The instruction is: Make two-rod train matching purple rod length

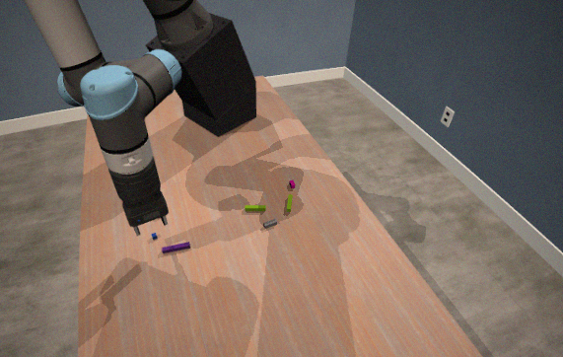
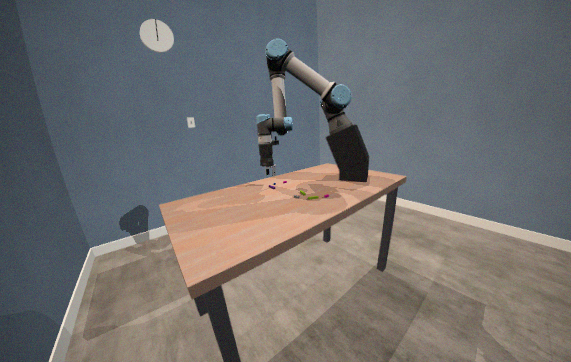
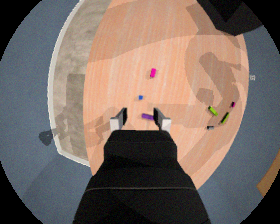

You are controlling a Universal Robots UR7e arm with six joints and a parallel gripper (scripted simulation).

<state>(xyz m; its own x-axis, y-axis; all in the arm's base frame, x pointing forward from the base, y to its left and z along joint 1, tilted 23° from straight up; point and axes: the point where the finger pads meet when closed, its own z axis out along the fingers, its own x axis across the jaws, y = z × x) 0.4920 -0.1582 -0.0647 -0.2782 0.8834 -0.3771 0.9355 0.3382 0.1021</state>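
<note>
Right now the blue rod is 20 mm behind my hand, 10 mm to the right of it and 80 mm below it. Round my hand: purple rod (20 mm ahead, 40 mm to the left, 80 mm below); then grey rod (260 mm to the left, 80 mm below).
</note>
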